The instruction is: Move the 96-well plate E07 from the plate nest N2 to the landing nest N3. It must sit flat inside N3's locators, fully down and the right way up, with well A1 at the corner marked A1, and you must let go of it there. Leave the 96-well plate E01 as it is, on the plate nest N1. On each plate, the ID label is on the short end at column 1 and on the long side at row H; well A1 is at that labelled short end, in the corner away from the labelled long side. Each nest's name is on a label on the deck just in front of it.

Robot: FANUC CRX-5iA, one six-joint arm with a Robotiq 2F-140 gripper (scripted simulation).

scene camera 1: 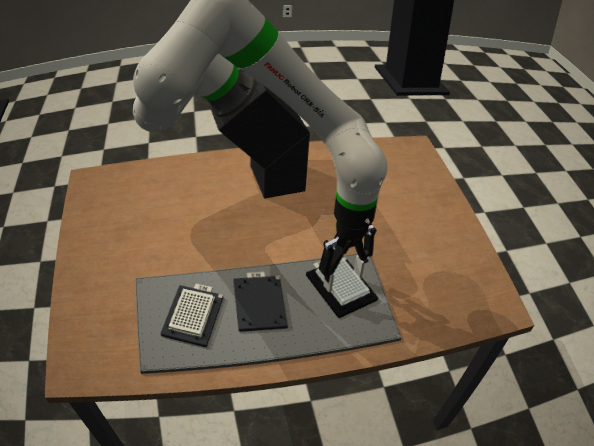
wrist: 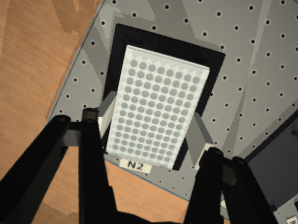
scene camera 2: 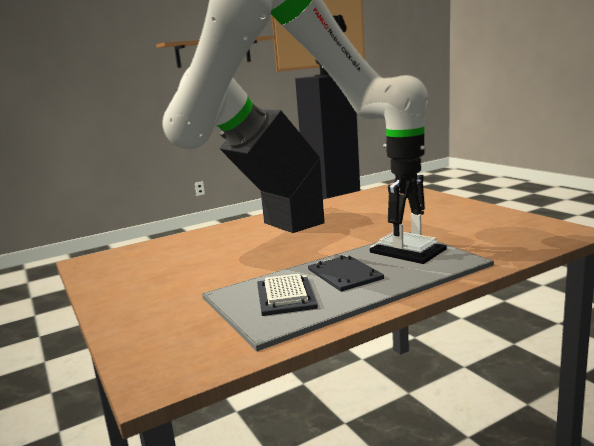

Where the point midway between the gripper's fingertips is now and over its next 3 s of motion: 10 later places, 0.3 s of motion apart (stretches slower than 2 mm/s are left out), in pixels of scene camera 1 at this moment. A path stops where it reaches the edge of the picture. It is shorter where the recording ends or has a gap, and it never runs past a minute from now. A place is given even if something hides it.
The gripper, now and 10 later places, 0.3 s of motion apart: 342, 282; 343, 276; 344, 273; 344, 272; 340, 273; 327, 276; 307, 279; 285, 284; 268, 287; 260, 288; 259, 290
